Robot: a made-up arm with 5 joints.
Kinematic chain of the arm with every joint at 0, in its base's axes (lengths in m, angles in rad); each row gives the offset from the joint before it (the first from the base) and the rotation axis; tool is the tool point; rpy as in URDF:
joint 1: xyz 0.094 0 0.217 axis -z
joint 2: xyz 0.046 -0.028 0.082 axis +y
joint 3: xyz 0.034 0 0.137 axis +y
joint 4: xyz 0.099 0 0.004 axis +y
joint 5: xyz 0.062 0.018 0 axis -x
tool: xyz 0 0 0 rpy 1.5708 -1.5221 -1.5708
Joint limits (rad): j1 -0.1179..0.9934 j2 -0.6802..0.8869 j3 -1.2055..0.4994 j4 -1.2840..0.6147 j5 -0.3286..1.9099
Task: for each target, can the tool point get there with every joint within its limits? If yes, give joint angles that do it. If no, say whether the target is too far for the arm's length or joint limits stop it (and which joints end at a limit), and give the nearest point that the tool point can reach.
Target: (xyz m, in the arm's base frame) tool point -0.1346 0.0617 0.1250
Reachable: no: joint limits stop it (at a limit: joint 1, joint 2, joint 3, joint 4) | nearest point 0.1784 -0.1478 0.2063 | short by 0.385 m
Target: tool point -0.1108 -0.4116 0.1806
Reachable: no: too far | nearest point 0.2082 -0.1936 0.2064 | short by 0.387 m
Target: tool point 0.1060 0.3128 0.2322
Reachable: no: joint limits stop it (at a limit: joint 1, joint 2, joint 3, joint 4) | nearest point 0.2639 0.0101 0.2063 | short by 0.342 m
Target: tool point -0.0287 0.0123 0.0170
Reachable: no: joint limits stop it (at a limit: joint 1, joint 2, joint 3, joint 4) | nearest point 0.1784 -0.1478 0.2063 | short by 0.323 m
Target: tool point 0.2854 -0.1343 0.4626
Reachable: yes | joints 0.5691 0.0065 0.0752 -0.6040 1.0151
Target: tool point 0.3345 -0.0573 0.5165
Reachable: yes | joints 0.1936 0.4294 -0.9437 -0.5727 0.3446
